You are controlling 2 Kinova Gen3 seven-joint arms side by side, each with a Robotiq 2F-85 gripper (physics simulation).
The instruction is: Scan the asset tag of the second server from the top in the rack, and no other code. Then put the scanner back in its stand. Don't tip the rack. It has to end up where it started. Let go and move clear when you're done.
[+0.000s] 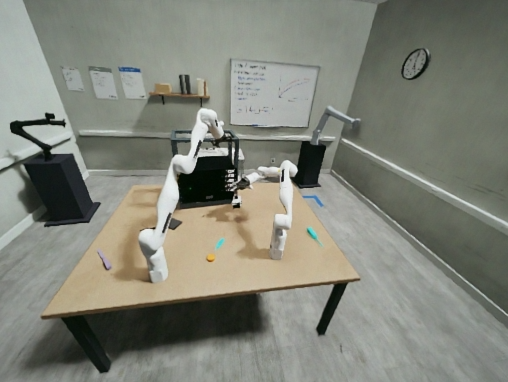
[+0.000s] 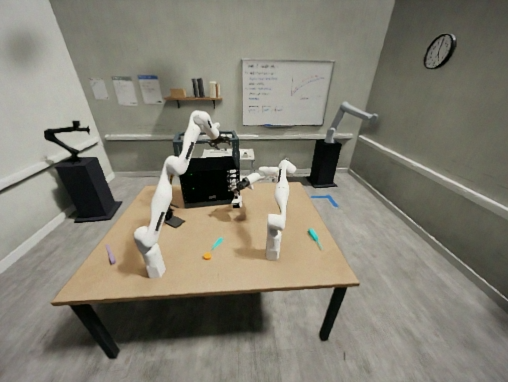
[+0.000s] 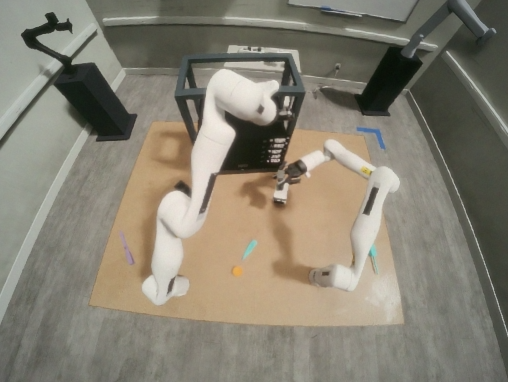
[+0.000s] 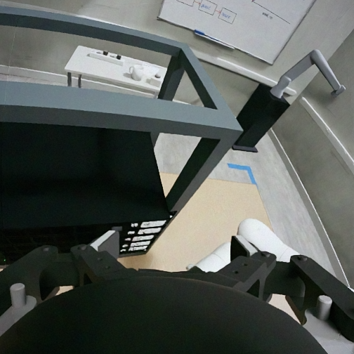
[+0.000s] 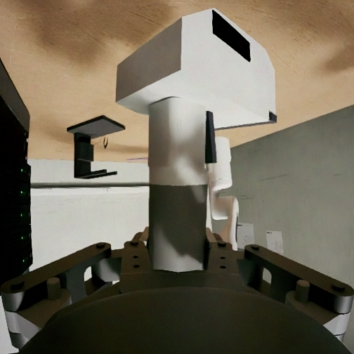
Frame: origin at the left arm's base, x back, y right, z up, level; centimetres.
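Seen in the pictures: left gripper, fingertip midpoint: (image 1: 225, 145) (image 2: 223, 146); right gripper, fingertip midpoint: (image 1: 231, 189) (image 2: 231, 189) (image 3: 275, 181); left arm's base at its link origin: (image 1: 159, 275) (image 2: 157, 271) (image 3: 180, 284); right arm's base at its link origin: (image 1: 275, 254) (image 2: 272, 255) (image 3: 316, 277).
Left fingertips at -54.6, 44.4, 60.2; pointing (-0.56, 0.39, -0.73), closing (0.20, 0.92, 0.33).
Note:
Pixels of each thing's middle, then the offset from my left fingertips to it, as dx, dy, dz. "spot": a spot on its surface instead.
- white scanner at a spot on its surface: (image 3: 281, 194) (image 1: 237, 200) (image 2: 237, 200) spot: +10.3, +8.1, -40.9
- teal pointed tool at the middle of its body: (image 3: 248, 250) (image 1: 218, 244) (image 2: 216, 243) +36.1, -8.6, -59.7
- orange disc at the middle of its body: (image 3: 237, 271) (image 1: 211, 257) (image 2: 207, 256) +47.3, -14.5, -59.3
- purple tool at the middle of its body: (image 3: 126, 247) (image 1: 103, 258) +36.0, -78.9, -59.4
- teal screwdriver at the middle of its body: (image 3: 373, 256) (image 2: 316, 239) (image 1: 315, 237) +41.2, +63.9, -58.8
The dark rack (image 1: 236, 156) (image 2: 236, 150) (image 3: 295, 75) (image 4: 100, 107) stands upright at the back of the table, with white server labels (image 3: 275, 150) (image 4: 145, 235) at its front right. My left gripper (image 1: 220, 140) (image 2: 218, 142) (image 3: 286, 114) (image 4: 174, 245) is open, high by the rack's upper right front. My right gripper (image 1: 235, 186) (image 2: 237, 190) (image 3: 282, 175) (image 5: 176, 238) is shut on the handle of the white scanner (image 1: 237, 202) (image 2: 237, 201) (image 3: 281, 194) (image 5: 225, 85), above the table at the rack's front right. The black stand (image 1: 175, 223) (image 2: 174, 221) (image 5: 83, 150) is partly hidden by the left arm.
A teal pointed tool (image 1: 220, 243) (image 2: 217, 243) (image 3: 250, 249) and an orange disc (image 1: 211, 258) (image 2: 207, 256) (image 3: 237, 271) lie between the arm bases. A purple tool (image 1: 104, 260) (image 3: 127, 248) lies at the left and a teal screwdriver (image 1: 313, 234) (image 2: 313, 235) at the right.

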